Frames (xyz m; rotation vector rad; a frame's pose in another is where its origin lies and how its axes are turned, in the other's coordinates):
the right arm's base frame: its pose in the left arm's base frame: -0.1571 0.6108 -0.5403 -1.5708 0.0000 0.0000
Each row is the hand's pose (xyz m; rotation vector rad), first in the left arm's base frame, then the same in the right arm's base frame.
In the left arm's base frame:
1: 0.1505 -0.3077 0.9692 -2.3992 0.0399 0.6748
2: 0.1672 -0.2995 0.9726 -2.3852 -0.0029 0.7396
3: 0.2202 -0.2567 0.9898 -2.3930 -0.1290 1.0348
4: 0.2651 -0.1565 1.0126 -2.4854 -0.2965 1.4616
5: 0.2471 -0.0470 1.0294 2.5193 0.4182 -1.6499
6: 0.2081 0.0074 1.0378 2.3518 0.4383 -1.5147
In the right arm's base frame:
1: 0.3076 -1.5095 -0.9185 -0.8775 -0.3570 0.4018
2: 0.3243 -1.5129 -0.9103 -0.8733 -0.4179 0.4146
3: 0.3773 -1.5301 -0.8675 -0.9397 -0.6499 0.5058
4: 0.4222 -1.5529 -0.7673 -1.1553 -0.9529 0.6315
5: 0.4042 -1.5697 -0.6578 -1.4701 -1.1373 0.6774
6: 0.3652 -1.5781 -0.6034 -1.6888 -1.1803 0.6505

